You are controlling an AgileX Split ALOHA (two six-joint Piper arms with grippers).
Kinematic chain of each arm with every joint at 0, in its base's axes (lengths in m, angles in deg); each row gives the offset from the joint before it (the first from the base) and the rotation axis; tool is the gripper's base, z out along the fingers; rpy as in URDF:
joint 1: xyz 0 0 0.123 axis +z
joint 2: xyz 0 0 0 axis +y
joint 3: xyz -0.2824 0 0.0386 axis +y
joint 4: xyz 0.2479 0 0.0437 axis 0.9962 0 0.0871
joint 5: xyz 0 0 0 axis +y
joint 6: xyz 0.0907 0 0.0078 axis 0.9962 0 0.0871
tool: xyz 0 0 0 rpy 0 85 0
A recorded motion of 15 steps. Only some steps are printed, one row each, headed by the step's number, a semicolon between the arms.
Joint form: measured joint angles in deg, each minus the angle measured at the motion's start. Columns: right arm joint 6, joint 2, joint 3, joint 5, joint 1, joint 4; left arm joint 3, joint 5, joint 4, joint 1, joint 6, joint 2.
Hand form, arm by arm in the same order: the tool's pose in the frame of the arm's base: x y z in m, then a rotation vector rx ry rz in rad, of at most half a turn. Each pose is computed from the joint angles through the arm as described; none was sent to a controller.
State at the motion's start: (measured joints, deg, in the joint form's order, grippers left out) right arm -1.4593 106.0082 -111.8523 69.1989 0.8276 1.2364; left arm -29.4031 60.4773 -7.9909 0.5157 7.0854 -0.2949
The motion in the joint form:
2: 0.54 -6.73 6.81 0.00 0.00 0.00; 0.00 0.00 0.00 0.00 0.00 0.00
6: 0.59 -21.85 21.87 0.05 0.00 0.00; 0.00 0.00 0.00 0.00 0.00 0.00
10: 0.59 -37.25 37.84 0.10 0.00 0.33; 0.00 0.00 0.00 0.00 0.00 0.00
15: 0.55 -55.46 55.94 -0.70 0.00 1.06; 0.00 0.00 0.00 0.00 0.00 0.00
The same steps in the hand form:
2: 0.3734 0.0072 0.3862 -0.0369 2.5903 0.0284; -0.0073 -0.0111 0.2818 0.1229 2.0102 -0.0818
6: 0.2993 0.0062 0.3989 -0.0358 2.5901 0.0287; -0.0073 -0.0111 0.2818 0.1229 2.0102 -0.0818
10: 0.2232 0.0056 0.3883 -0.0352 2.6009 0.0365; -0.0073 -0.0111 0.2818 0.1229 2.0102 -0.0818
15: 0.1410 0.0054 0.3549 -0.0339 2.5848 0.0531; -0.0073 -0.0111 0.2818 0.1229 2.0102 -0.0818

